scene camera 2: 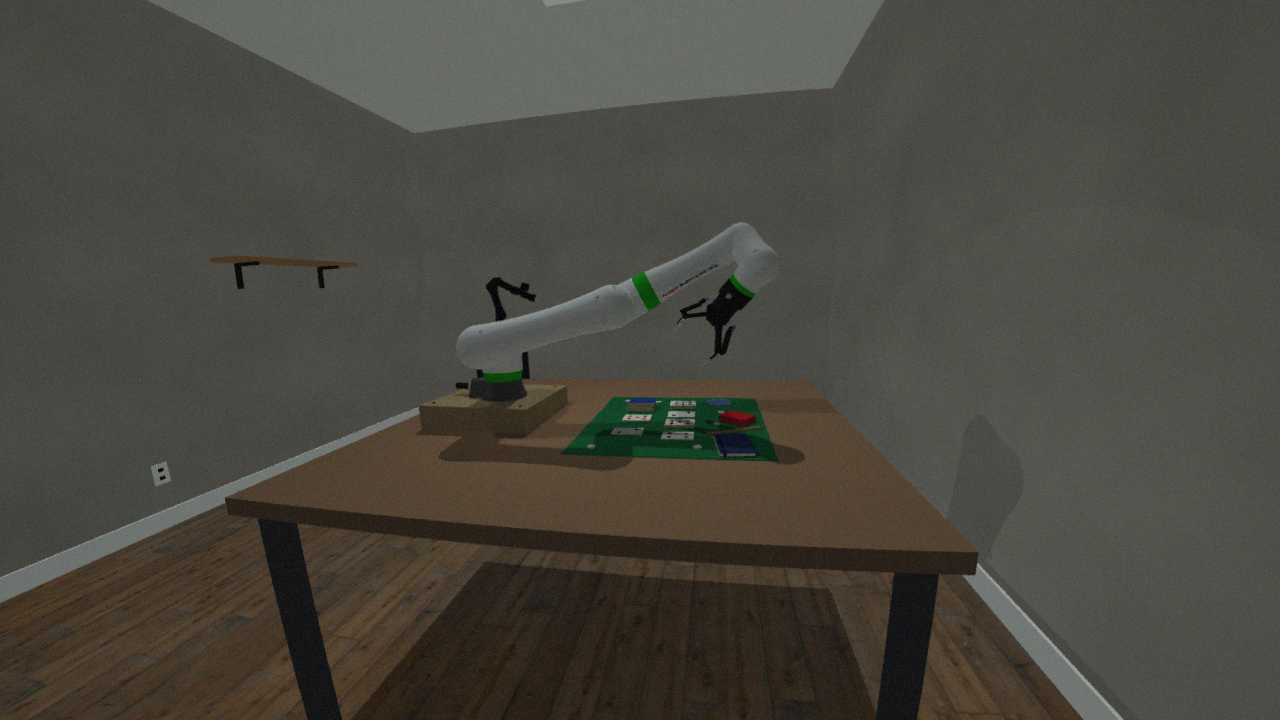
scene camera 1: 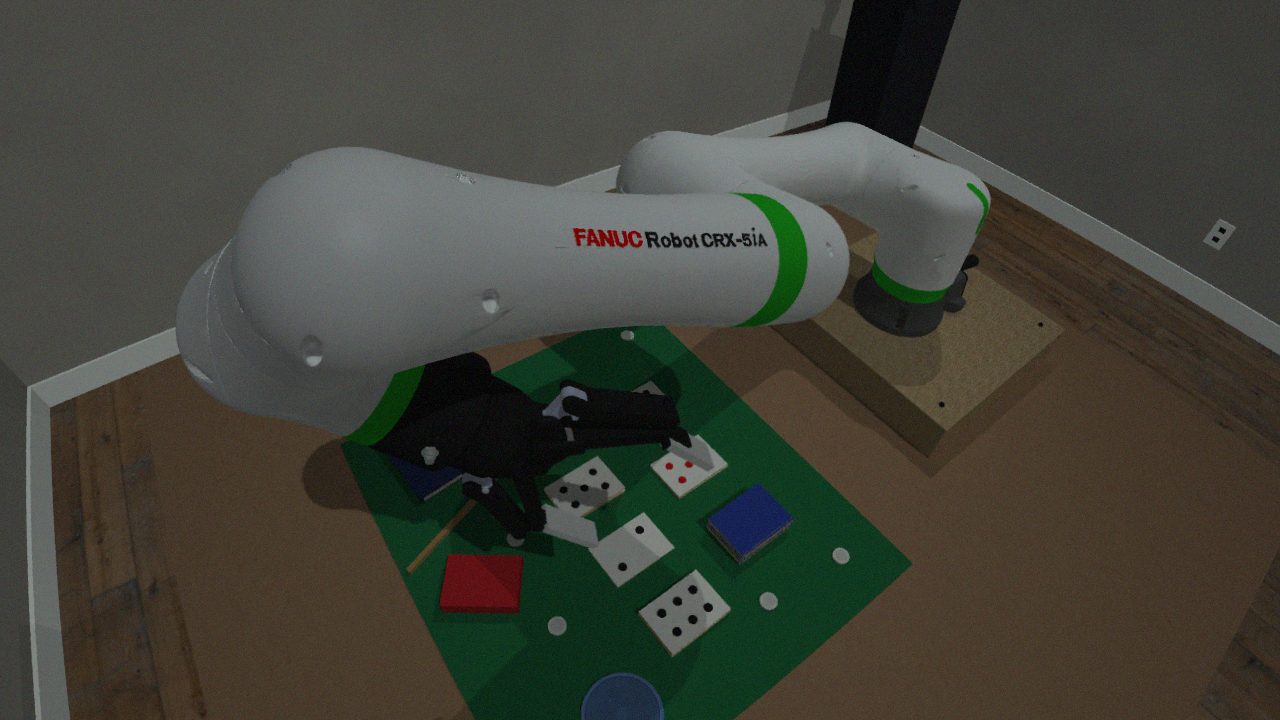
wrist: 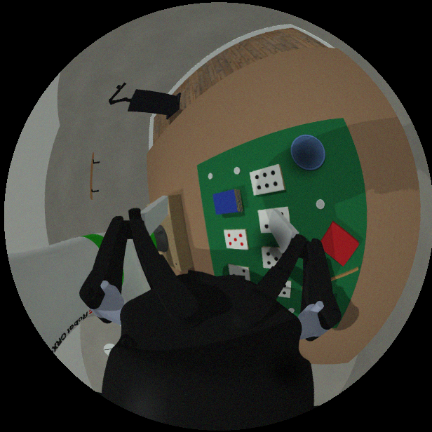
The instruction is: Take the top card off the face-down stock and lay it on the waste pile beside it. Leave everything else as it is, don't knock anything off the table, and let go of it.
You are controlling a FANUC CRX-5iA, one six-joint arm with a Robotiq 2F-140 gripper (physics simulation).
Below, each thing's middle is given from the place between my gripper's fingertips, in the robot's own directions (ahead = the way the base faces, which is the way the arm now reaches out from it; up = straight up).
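Labels:
Wooden stick (scene camera 1: 447, 529): 180 mm ahead of my gripper, 180 mm to the right of it, 210 mm below it. Going by their middles, of the things named here the wooden stick is the farthest from my gripper. Red box (scene camera 1: 472, 583): 80 mm to the right of my gripper, 170 mm ahead of it, 210 mm below it. Green mat (scene camera 2: 598, 432): 120 mm to the right of my gripper, 10 mm behind it, 230 mm below it. Relative to the round blue disc (wrist: 307, 151), my gripper is 120 mm to the right of it, 80 mm short of it and 210 mm above it.

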